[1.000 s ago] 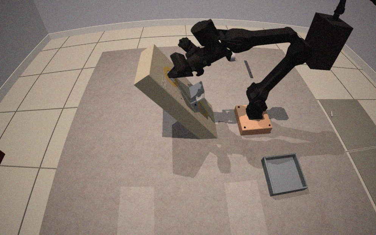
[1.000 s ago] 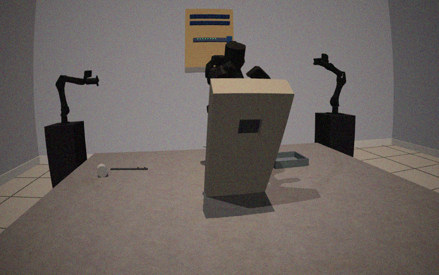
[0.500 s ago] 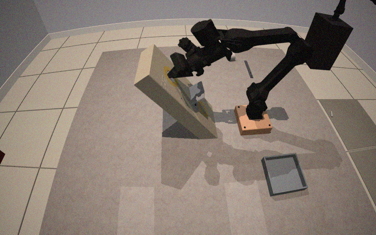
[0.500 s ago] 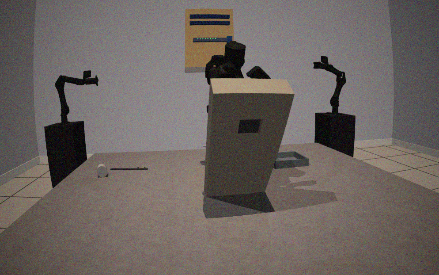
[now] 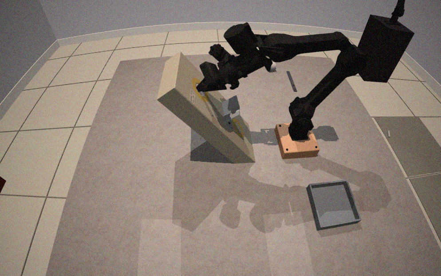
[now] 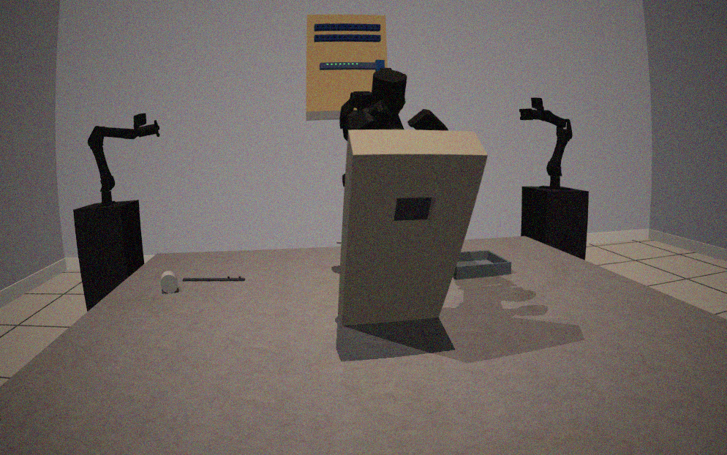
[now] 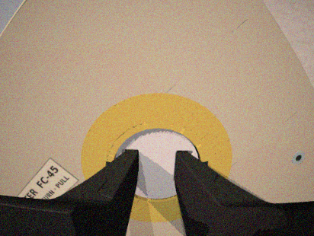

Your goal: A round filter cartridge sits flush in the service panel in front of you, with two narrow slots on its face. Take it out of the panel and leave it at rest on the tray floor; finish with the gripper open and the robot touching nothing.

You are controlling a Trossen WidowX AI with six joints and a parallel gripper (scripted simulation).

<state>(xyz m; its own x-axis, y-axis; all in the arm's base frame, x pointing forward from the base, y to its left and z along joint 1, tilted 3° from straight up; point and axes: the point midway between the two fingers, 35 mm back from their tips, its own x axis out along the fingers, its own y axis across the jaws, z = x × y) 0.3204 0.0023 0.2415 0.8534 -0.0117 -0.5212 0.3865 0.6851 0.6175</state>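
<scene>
The grey shelf is 10 cm below my gripper tip and 10 cm behind it. Also, from my gripper tip: grey tray (42 cm behind, 28 cm to the left, 24 cm below); then white filter cartridge (1 cm below, 1 cm ahead); then beige service panel (8 cm below, 4 cm behind).
</scene>
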